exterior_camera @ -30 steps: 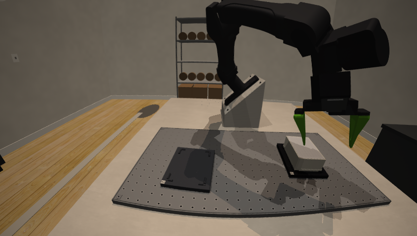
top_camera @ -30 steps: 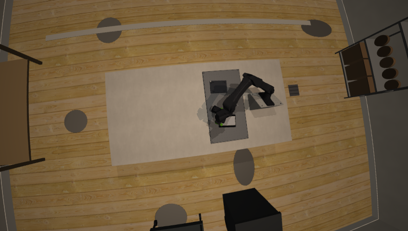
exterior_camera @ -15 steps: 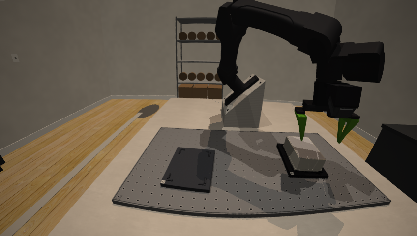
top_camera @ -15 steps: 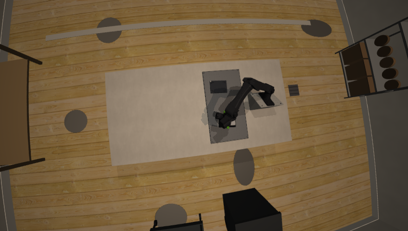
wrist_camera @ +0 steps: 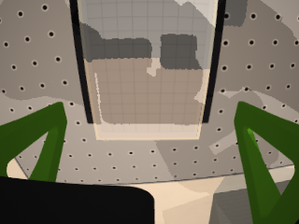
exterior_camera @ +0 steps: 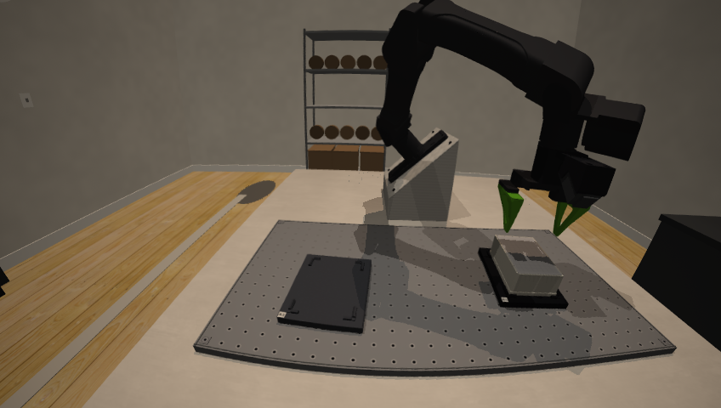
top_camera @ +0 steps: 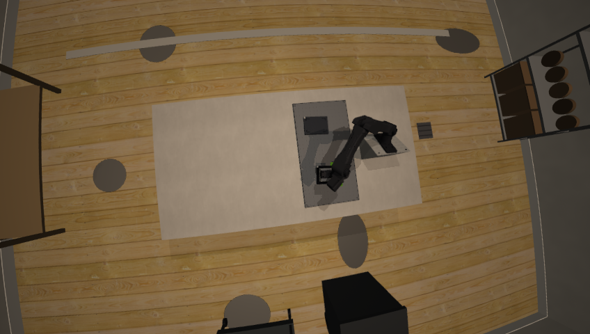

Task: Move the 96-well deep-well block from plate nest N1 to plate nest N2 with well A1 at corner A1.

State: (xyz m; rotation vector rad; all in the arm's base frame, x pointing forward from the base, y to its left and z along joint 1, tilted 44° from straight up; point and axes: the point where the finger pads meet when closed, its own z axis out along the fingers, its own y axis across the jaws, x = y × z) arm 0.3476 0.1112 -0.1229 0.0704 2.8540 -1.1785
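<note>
The pale grey 96-well deep-well block lies 7 cm below my hand. From my hand the other things lie so: black plate nest N2: 34 cm to the right, 10 cm below, 6 cm ahead; then A1 label: 9 cm below, 8 cm ahead, 6 cm to the right; then black plate nest N1: 10 cm below.
</note>
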